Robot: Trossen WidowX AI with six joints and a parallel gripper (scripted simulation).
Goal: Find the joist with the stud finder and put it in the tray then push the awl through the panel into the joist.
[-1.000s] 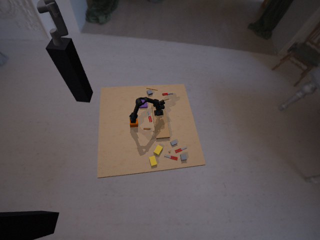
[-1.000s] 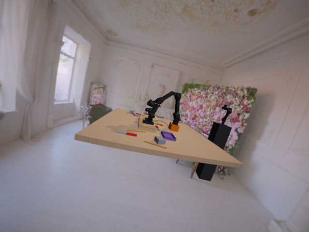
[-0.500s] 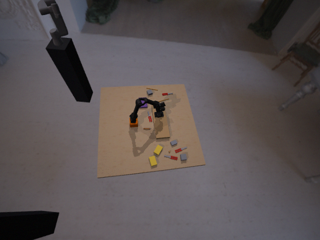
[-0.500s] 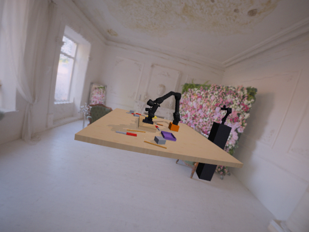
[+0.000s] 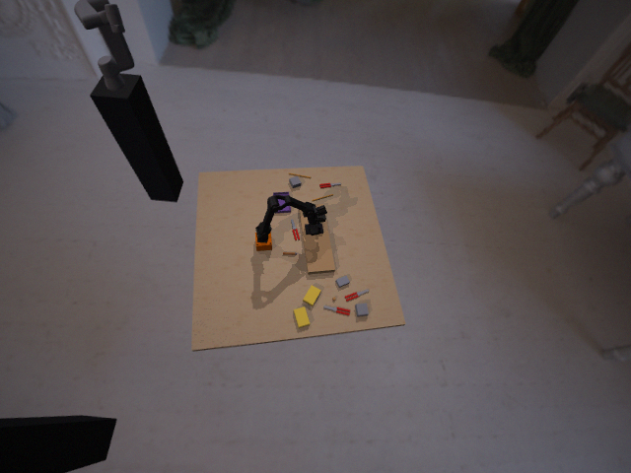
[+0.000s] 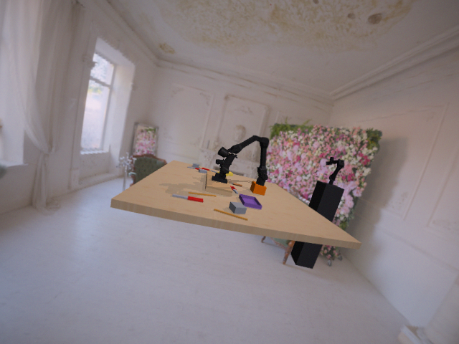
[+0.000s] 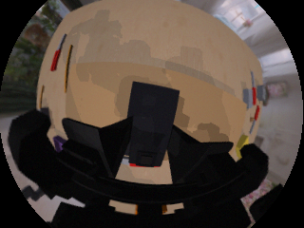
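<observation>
My gripper tip is 250 mm past the purple tray, 220 mm to the right of it and 50 mm above it. The rest, counted from my gripper tip: stud finder (20 mm behind, 20 mm above); awl (130 mm behind, 180 mm to the right, 60 mm below).
</observation>
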